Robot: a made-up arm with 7 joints. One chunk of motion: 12 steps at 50 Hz.
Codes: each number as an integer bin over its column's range. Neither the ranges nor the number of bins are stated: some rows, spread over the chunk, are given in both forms.
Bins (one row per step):
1: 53 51 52 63 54 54
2: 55 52 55 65 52 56
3: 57 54 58 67 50 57
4: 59 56 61 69 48 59
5: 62 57 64 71 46 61
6: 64 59 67 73 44 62
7: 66 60 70 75 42 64
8: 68 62 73 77 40 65
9: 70 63 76 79 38 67
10: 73 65 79 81 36 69
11: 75 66 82 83 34 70
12: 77 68 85 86 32 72
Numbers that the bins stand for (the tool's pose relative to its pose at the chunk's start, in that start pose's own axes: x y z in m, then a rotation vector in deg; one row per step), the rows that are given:
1: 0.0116 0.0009 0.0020 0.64 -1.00 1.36
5: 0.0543 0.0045 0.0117 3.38 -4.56 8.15
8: 0.0828 0.0076 0.0190 5.44 -7.22 12.03
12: 0.1256 0.0112 0.0287 8.54 -10.78 18.82
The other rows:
2: 0.0211 0.0015 0.0044 1.32 -1.89 3.30
3: 0.0306 0.0027 0.0069 2.01 -2.78 4.27
4: 0.0401 0.0039 0.0093 2.70 -3.67 6.21
6: 0.0638 0.0058 0.0141 4.07 -5.44 9.12
7: 0.0733 0.0064 0.0166 4.76 -6.33 11.06
9: 0.0923 0.0082 0.0214 6.13 -8.11 13.97
10: 0.1066 0.0094 0.0238 6.82 -9.00 15.91
11: 0.1161 0.0100 0.0263 7.51 -9.89 16.88

